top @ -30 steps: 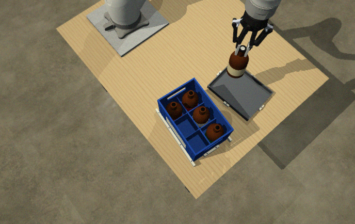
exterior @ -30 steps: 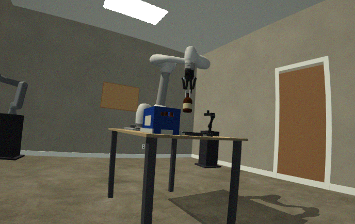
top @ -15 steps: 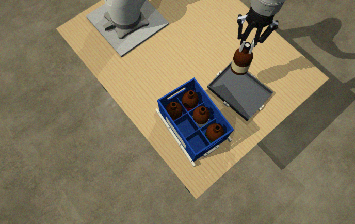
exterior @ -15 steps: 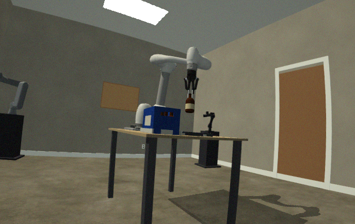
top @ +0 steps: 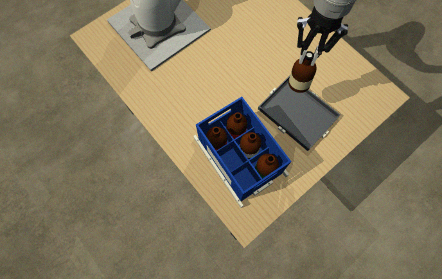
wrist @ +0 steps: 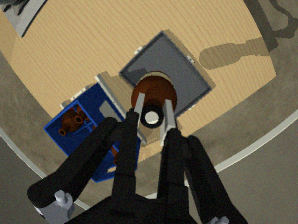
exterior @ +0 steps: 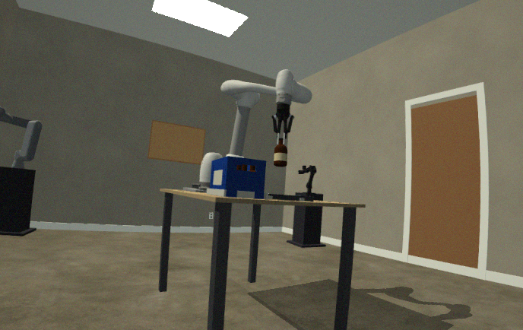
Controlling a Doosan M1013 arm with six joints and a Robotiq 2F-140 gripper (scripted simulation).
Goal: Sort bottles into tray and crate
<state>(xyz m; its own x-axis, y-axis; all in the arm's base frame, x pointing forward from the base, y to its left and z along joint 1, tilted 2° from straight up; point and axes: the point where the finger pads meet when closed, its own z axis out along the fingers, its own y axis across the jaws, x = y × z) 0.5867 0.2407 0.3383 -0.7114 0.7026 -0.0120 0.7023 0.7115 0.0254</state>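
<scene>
Now: the capped bottle 10 mm ahead of my hand and 80 mm below it. From my hand the other things lie so: blue crate (80 mm ahead, 280 mm to the right, 250 mm below); dark grey tray (50 mm ahead, 10 mm to the left, 330 mm below); uncapped bottle (70 mm ahead, 240 mm to the right, 250 mm below).
</scene>
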